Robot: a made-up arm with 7 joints.
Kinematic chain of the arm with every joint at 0, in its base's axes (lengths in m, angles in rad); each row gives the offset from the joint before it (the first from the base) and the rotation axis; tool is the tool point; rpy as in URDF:
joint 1: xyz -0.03 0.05 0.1 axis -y
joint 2: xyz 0 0.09 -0.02 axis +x
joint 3: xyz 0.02 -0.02 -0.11 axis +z
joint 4: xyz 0 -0.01 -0.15 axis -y
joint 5: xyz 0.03 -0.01 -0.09 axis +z
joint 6: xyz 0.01 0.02 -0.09 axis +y
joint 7: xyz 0 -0.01 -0.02 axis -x
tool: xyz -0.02 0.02 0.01 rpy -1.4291 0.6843 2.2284
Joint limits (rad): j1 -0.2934..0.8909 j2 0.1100..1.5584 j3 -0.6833..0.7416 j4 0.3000..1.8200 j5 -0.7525..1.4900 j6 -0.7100..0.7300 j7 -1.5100..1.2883
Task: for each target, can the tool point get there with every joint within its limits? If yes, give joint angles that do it. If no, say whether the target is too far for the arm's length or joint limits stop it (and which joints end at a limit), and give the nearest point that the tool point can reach.
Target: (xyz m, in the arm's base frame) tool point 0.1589 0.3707 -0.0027
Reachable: yes | joints 0.1344 0.8975 0.4835 1.4970 -0.1994 0.3914 -0.7213
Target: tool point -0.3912 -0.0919 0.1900
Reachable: no: joint limits stop it (at a limit: joint 1, joint 2, joint 3, joint 4, joint 5, joint 7) | nearest point 0.0241 0.0231 -0.1516 | short by 0.550 m
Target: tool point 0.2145 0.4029 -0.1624
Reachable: yes | joints 0.3220 0.7020 0.2288 0.7684 0.5252 0.6126 0.9950
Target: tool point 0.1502 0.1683 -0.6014
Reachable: no: too far | nearest point 0.0944 0.1593 -0.3841 | short by 0.225 m
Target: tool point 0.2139 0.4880 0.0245
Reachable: yes | joints 0.5024 1.1598 0.1921 0.9254 1.1395 0.2594 0.7169
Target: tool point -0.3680 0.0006 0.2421
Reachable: no: joint limits stop it (at a limit: joint 1, joint 2, joint 3, joint 4, joint 6) | nearest point -0.0028 0.2990 0.2832 | short by 0.473 m
